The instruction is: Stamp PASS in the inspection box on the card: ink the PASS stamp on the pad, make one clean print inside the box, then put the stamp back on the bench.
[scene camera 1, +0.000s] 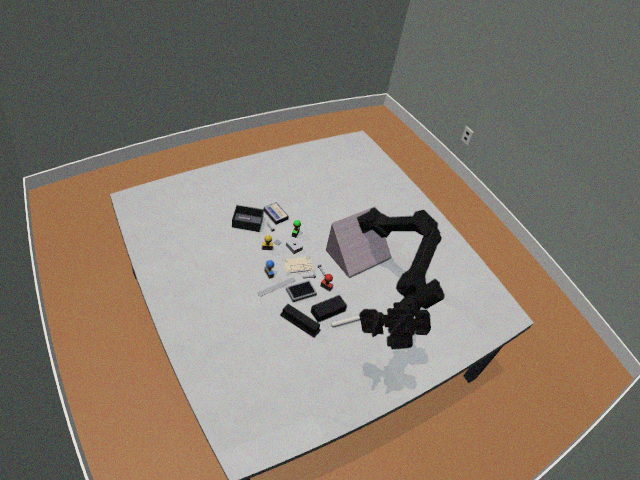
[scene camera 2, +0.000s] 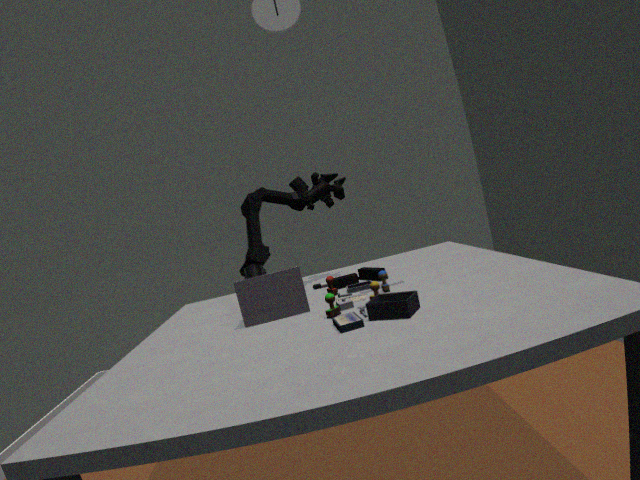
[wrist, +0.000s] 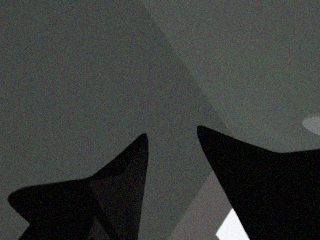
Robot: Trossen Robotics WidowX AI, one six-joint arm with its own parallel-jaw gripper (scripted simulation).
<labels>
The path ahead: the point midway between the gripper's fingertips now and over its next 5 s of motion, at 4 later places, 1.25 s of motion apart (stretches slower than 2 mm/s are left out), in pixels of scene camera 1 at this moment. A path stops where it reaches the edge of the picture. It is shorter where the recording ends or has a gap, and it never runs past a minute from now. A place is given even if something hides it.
The gripper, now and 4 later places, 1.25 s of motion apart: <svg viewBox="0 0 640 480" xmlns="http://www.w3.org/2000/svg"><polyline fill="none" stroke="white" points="381,335 240,239 298,216 295,227 296,226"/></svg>
</labels>
